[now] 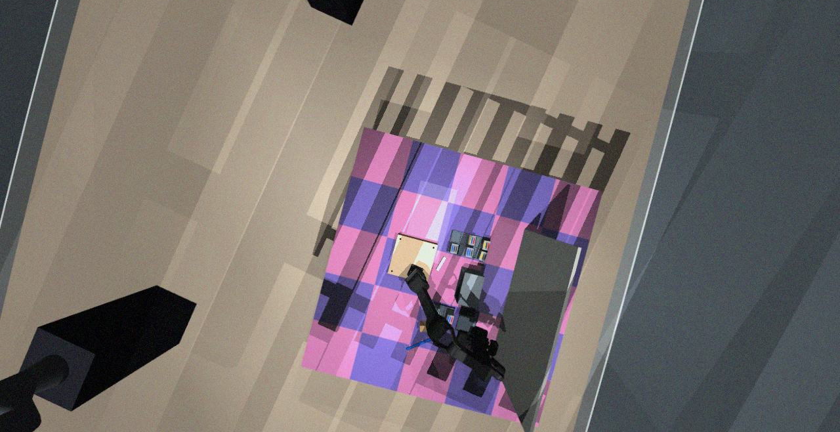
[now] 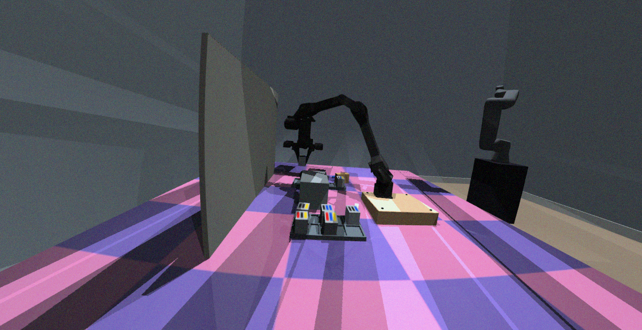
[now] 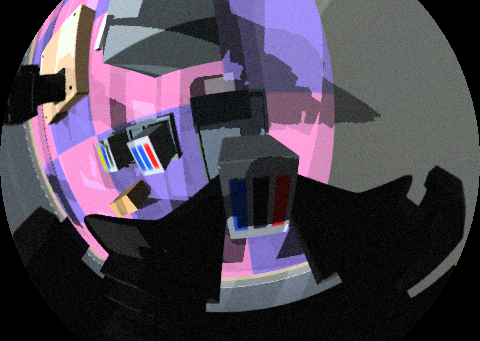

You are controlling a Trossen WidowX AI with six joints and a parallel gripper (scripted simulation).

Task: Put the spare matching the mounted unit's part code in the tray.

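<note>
Right now the grey-rimmed tray is 10 mm behind my gripper tip and 100 mm below it. Also, from my gripper tip: brown block: 200 mm behind, 100 mm to the right, 80 mm below; then grey mounted unit: 90 mm behind, 190 mm to the left, 60 mm below; then striped spare: 190 mm behind, 10 mm to the right, 70 mm below.
</note>
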